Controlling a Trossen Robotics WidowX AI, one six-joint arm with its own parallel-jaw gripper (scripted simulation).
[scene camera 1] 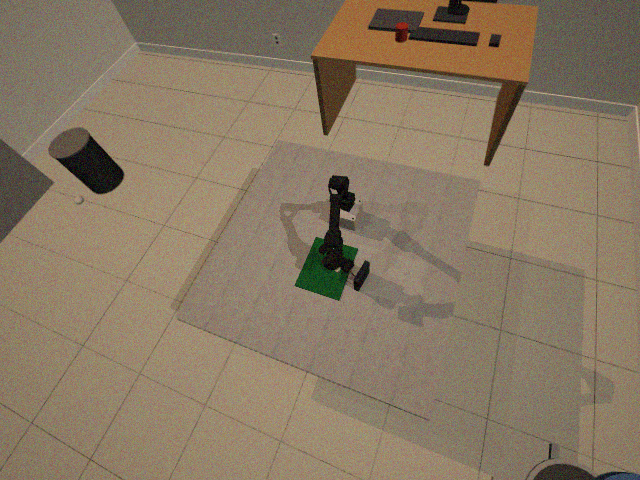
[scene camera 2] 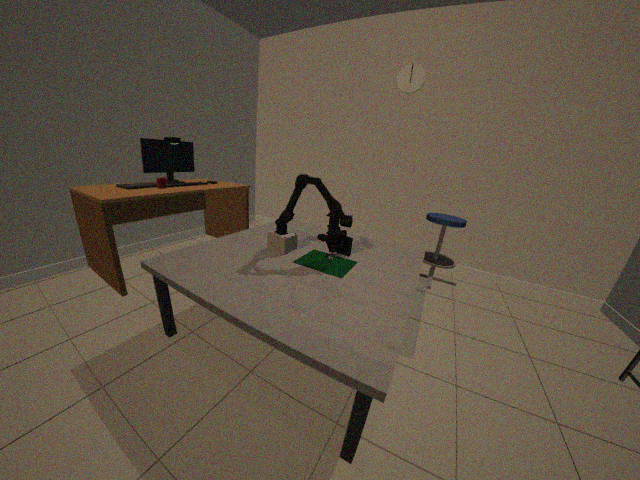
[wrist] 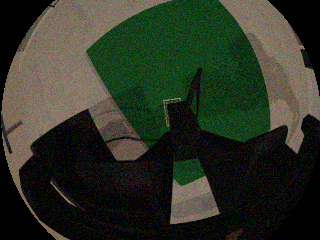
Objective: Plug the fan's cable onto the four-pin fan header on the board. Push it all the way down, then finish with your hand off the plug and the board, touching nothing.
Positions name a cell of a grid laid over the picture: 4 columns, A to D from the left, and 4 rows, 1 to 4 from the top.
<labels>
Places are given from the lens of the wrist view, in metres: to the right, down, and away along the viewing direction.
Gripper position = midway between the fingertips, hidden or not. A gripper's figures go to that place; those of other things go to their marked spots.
my gripper (wrist: C3): 0.02, 0.01, 0.10
green board (wrist: B1): -0.02, -0.08, 0.13
</labels>
